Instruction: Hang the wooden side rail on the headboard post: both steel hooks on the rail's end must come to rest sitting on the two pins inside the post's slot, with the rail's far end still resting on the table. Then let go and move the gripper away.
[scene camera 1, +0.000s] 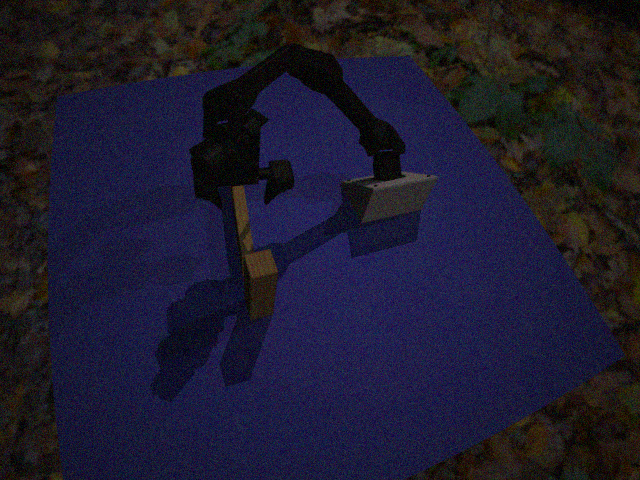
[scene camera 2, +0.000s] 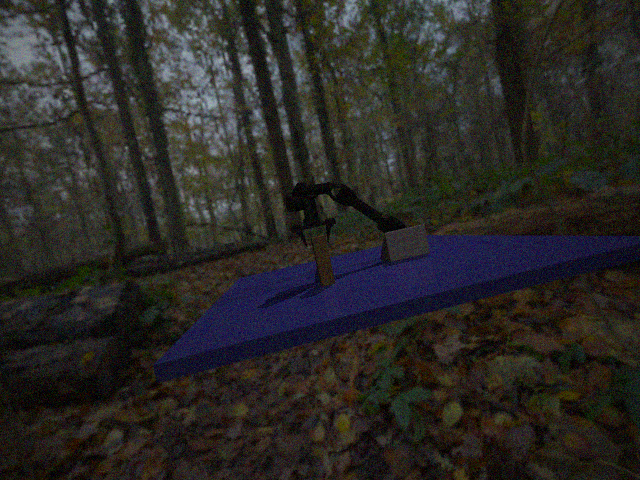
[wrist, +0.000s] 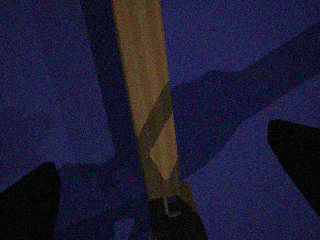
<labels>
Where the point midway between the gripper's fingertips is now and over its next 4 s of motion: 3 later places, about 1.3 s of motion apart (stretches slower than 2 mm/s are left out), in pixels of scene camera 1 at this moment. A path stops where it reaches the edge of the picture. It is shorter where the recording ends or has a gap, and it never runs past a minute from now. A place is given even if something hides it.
My gripper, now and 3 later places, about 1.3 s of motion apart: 243, 205; 242, 230; 241, 238; 240, 238
</labels>
